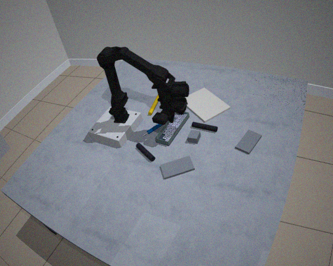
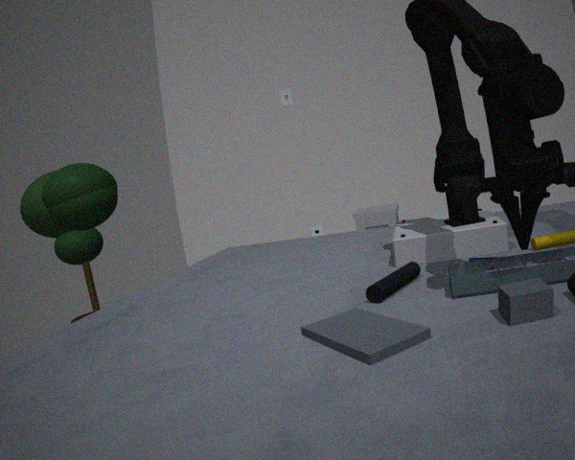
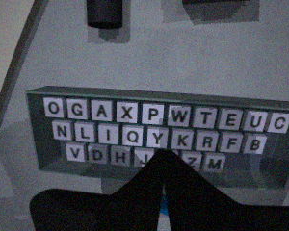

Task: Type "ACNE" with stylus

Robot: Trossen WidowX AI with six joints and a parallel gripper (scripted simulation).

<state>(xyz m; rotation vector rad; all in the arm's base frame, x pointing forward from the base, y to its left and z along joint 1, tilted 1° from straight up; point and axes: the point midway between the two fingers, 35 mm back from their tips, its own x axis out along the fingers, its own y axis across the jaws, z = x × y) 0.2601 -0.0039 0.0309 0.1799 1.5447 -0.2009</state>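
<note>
Right now the stylus is 110 mm behind my gripper tip, 30 mm to the right of it and 30 mm below it. The rest, counted from my gripper tip: grey block: 110 mm ahead, 60 mm to the right, 30 mm below; yellow cylinder: 170 mm to the left, 150 mm behind, 30 mm below; stylus tip: 130 mm behind, 60 mm to the right, 30 mm below.
</note>
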